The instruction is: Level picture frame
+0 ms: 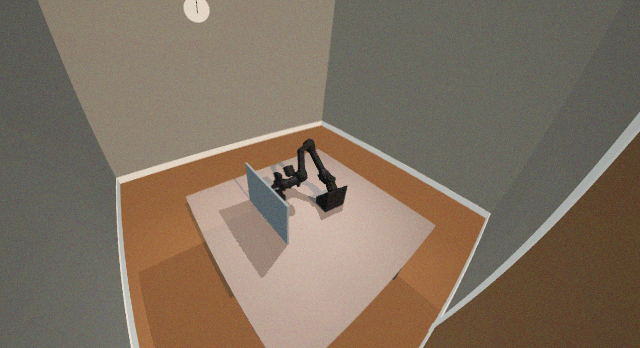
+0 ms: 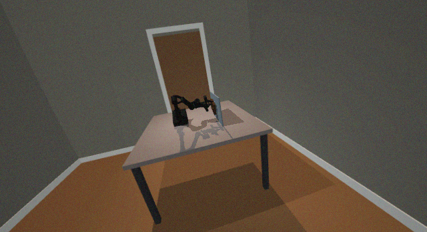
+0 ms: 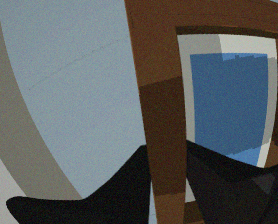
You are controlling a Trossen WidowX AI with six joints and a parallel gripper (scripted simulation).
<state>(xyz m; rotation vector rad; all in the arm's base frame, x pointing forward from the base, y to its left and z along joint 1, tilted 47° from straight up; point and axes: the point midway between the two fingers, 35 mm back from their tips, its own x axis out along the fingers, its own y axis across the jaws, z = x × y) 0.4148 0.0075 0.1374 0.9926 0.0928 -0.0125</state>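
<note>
Now: the picture frame 1 cm to the left of my gripper tip and 5 cm below it. The rest, counted from my gripper tip: wall panel: 1 cm ahead, 1 cm to the left, 7 cm below.
</note>
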